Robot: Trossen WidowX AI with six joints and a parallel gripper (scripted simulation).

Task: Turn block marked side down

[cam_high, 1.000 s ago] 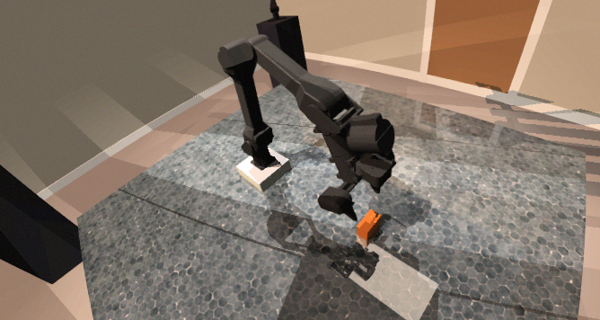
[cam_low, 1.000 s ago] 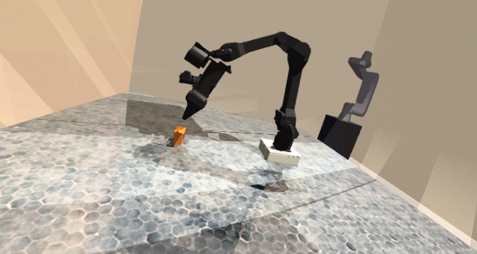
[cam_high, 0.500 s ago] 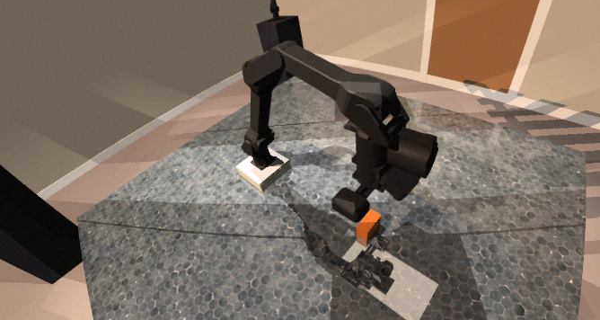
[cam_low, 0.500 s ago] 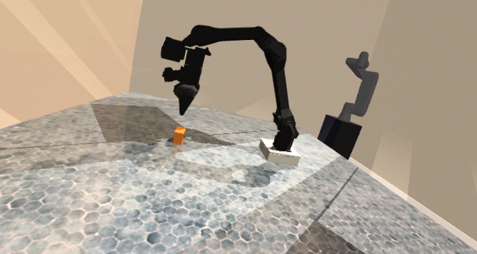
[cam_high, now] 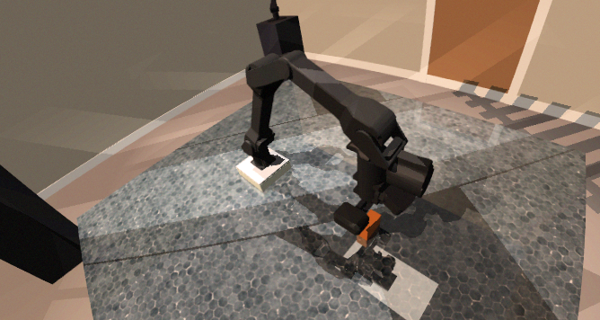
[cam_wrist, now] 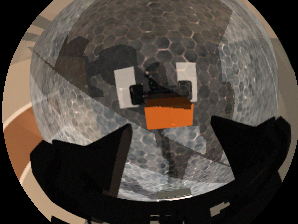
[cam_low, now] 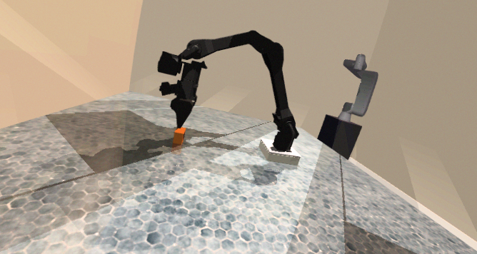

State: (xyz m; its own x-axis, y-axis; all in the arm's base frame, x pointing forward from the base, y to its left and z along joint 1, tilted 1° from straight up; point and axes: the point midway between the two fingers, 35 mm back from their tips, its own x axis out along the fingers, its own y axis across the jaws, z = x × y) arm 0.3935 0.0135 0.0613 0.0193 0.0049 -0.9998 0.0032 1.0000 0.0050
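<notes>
My gripper tip is now 4 cm above the orange block and 1 cm past it.
</notes>
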